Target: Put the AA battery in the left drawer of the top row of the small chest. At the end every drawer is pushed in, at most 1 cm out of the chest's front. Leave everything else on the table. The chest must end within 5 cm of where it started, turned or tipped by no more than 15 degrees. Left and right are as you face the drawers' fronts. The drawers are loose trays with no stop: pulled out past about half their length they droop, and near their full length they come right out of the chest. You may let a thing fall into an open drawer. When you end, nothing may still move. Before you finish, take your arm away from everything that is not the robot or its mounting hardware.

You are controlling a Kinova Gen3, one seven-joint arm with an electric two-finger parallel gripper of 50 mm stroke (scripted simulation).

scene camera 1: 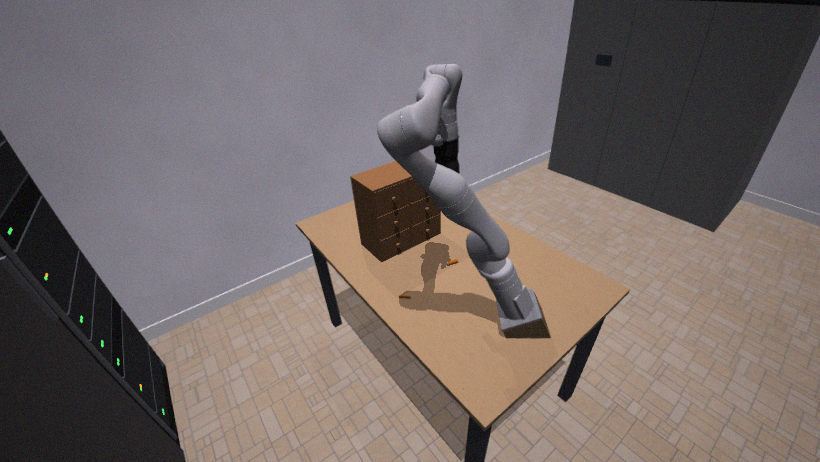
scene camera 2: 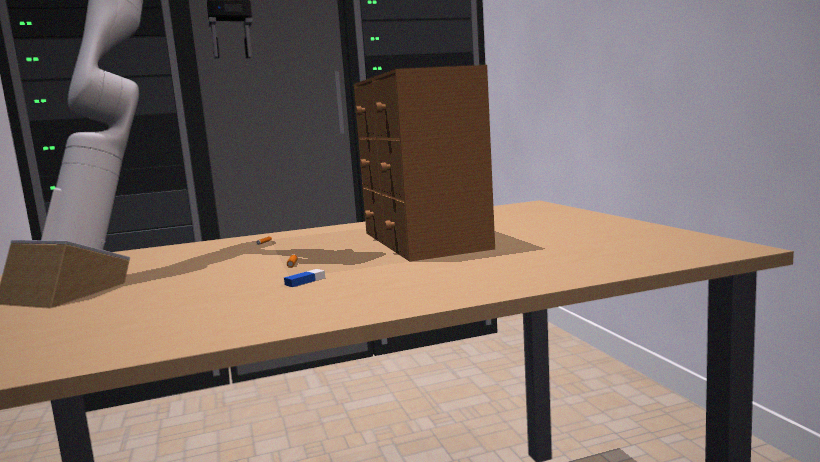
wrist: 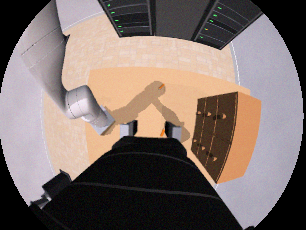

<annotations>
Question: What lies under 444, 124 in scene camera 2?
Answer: A wooden chest.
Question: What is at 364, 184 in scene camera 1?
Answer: A wooden chest.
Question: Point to a wooden chest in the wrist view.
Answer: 248, 109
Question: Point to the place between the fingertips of my gripper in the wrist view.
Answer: At 151, 126
</annotations>
